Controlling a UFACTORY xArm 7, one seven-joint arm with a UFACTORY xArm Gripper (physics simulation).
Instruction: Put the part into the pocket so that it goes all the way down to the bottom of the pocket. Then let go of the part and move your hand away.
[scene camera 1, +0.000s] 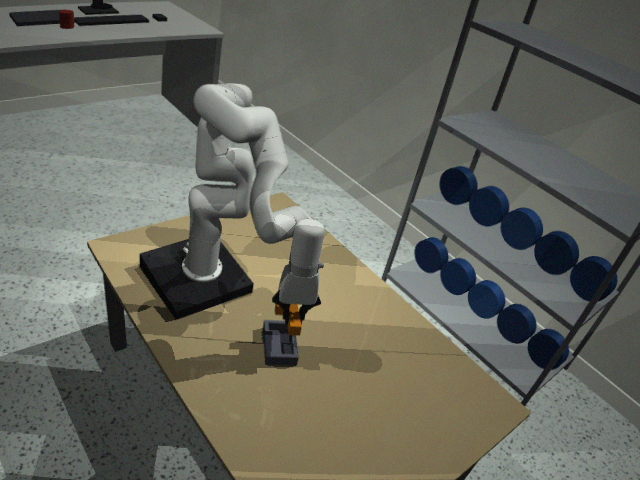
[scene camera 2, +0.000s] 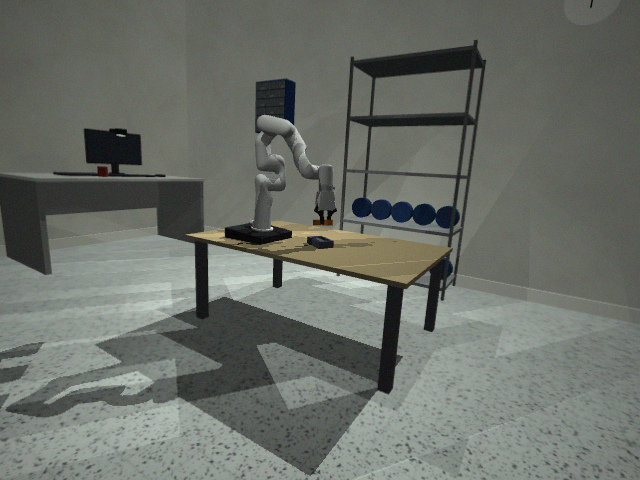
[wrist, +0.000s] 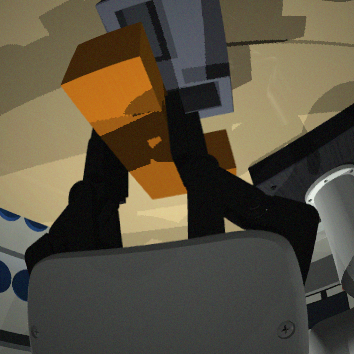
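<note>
An orange L-shaped part (wrist: 113, 79) is carried by my gripper (scene camera 1: 292, 321) (wrist: 144, 118); the part touches nothing else. A grey pocket block (scene camera 1: 280, 348) (wrist: 190, 51) is also present.
</note>
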